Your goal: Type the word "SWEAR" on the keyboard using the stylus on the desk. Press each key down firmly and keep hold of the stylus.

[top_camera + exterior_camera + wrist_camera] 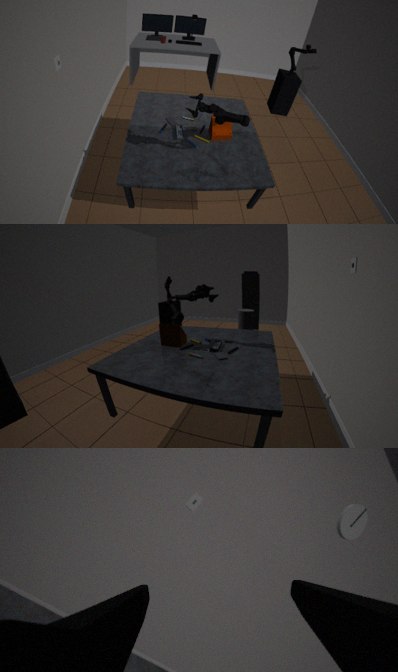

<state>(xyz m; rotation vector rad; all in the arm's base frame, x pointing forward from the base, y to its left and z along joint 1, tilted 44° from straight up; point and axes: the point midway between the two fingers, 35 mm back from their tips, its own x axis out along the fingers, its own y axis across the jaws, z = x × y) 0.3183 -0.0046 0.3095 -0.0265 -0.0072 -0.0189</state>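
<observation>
Right now the blue stylus is 12 cm behind my gripper tip, 2 cm to the left of it and 44 cm below it. From my gripper tip the other things lie so: yellow pen (18 cm behind, 8 cm to the right, 44 cm below); yellow-and-white pen (4 cm behind, 36 cm to the right, 44 cm below).
</observation>
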